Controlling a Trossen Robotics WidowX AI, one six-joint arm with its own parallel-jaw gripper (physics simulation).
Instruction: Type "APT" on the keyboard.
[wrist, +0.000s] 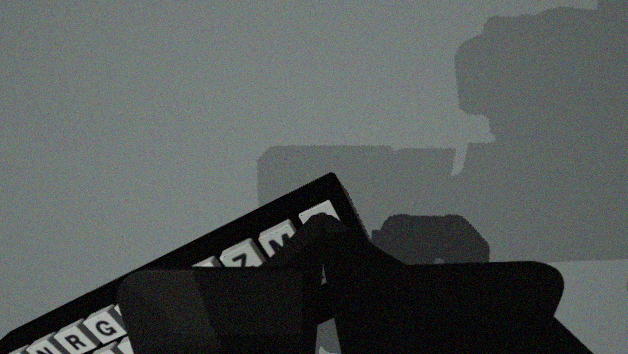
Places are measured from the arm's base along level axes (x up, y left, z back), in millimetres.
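Pixels of known places: gripper, fingertip midpoint: (321, 225).
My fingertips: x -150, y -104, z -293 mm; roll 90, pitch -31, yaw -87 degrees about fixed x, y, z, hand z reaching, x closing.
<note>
Ahead of a thing's pixels: the offset from my fingertips to its top centre. Level surfaces: height alone.
The black keyboard {dx +4, dy +85, dz +12 mm} (240, 235) with white keys runs diagonally from the lower left to a corner near the middle of the wrist view. The Z key {dx +4, dy +37, dz -4 mm} (241, 255), the M key {dx +4, dy +18, dz -2 mm} (280, 237), the G key {dx +4, dy +112, dz -8 mm} (105, 327) and the R key {dx +4, dy +131, dz -9 mm} (75, 341) show. My gripper (321, 225) is shut with nothing between its fingers. Its tips are over the corner key {dx +0, dy -1, dz -1 mm} (324, 207) beside M and cover most of it, so its letter is hidden; whether they touch it I cannot tell. The A, P and T keys cannot be made out; the fingers hide much of the keyboard.
A grey surface {dx -12 mm} (150, 100) lies around the keyboard. Large shadows of the arm fall across it at the right and behind the keyboard's corner. A darker shadow shape lies just right of that corner.
</note>
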